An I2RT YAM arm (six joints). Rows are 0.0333 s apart.
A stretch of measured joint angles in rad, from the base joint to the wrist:
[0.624, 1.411, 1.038, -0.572, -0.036, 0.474]
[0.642, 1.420, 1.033, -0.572, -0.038, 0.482]
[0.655, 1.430, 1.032, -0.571, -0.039, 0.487]
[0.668, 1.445, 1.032, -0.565, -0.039, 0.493]
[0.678, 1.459, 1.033, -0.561, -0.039, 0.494]
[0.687, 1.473, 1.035, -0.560, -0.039, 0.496]
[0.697, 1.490, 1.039, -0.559, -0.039, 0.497]
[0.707, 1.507, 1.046, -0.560, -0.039, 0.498]
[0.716, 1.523, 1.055, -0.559, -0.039, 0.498]
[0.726, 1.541, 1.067, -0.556, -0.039, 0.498]
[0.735, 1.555, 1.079, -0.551, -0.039, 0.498]
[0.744, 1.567, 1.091, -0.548, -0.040, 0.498]
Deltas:
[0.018, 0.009, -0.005, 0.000, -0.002, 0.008]
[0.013, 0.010, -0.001, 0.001, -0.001, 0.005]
[0.013, 0.015, 0.000, 0.006, 0.000, 0.006]
[0.010, 0.014, 0.001, 0.004, 0.000, 0.001]
[0.009, 0.014, 0.002, 0.001, 0.000, 0.002]
[0.010, 0.017, 0.004, 0.001, 0.000, 0.001]
[0.010, 0.017, 0.007, -0.001, 0.000, 0.001]
[0.009, 0.016, 0.009, 0.001, 0.000, 0.000]
[0.010, 0.018, 0.012, 0.003, 0.000, 0.000]
[0.009, 0.014, 0.012, 0.005, 0.000, 0.000]
[0.009, 0.012, 0.012, 0.003, -0.001, 0.000]

